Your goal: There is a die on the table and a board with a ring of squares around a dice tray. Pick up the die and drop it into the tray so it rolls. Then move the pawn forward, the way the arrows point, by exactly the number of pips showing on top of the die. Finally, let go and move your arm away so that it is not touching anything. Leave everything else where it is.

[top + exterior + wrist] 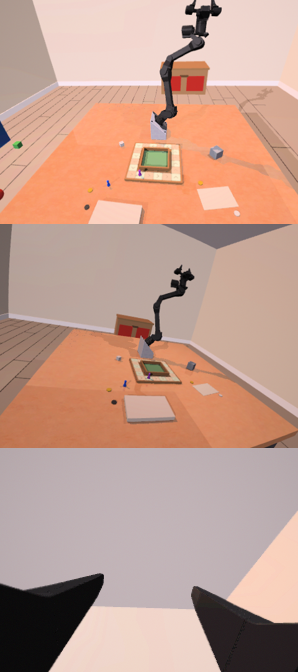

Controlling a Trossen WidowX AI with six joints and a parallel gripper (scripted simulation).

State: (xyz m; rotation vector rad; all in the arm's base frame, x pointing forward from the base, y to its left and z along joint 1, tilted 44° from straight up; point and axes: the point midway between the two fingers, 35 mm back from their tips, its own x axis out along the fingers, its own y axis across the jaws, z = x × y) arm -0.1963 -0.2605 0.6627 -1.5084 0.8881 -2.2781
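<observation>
Now: the white die 800 mm below my gripper tip, 510 mm to the right of it and 260 mm ahead of it. From my gripper tip the other things lie so: purple pawn: 780 mm below, 500 mm ahead, 380 mm to the right; then green dice tray: 800 mm below, 400 mm ahead, 300 mm to the right; then grey cube: 790 mm below, 370 mm ahead, 50 mm to the left.
</observation>
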